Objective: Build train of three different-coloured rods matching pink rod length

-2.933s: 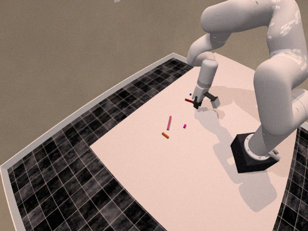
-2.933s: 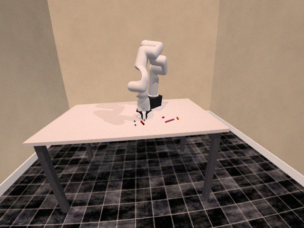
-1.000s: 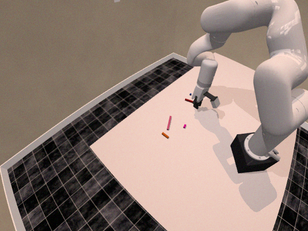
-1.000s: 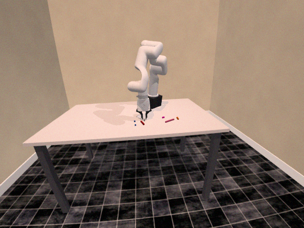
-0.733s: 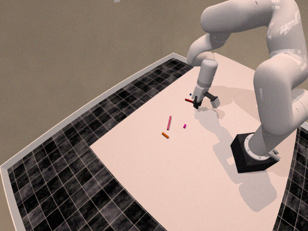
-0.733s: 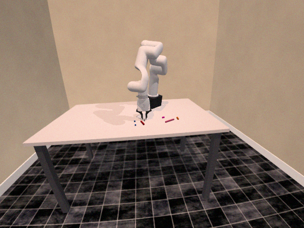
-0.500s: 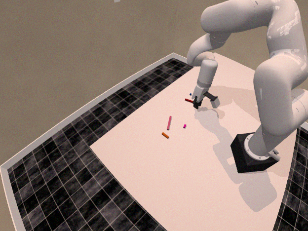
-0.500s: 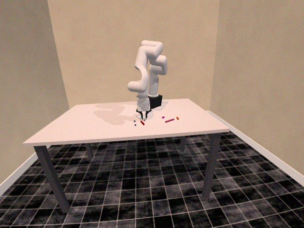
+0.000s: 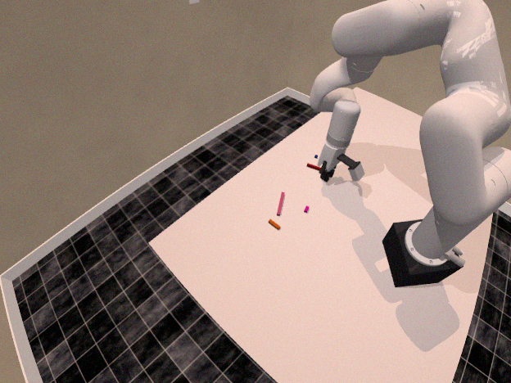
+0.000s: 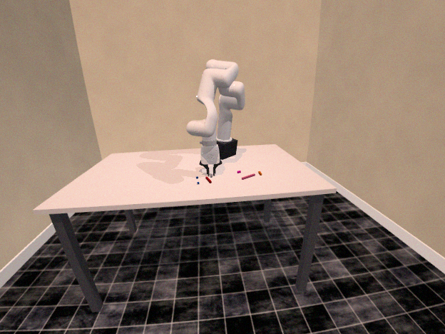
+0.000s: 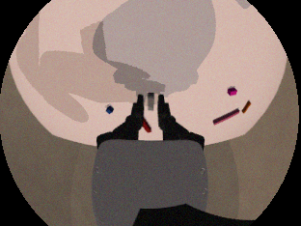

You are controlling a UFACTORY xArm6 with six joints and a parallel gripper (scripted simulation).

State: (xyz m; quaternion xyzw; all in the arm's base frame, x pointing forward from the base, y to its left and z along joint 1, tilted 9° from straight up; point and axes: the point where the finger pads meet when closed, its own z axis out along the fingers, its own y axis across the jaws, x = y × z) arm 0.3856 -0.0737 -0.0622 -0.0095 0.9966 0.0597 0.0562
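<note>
Right now the grey rod is 2 cm below my hand. From my hand the other things lie so: magenta rod 4 cm behind, 16 cm to the left, 2 cm below; then blue rod 10 cm ahead, 7 cm to the right, 2 cm below; then red rod 6 cm ahead, 1 cm to the right, 2 cm below.
</note>
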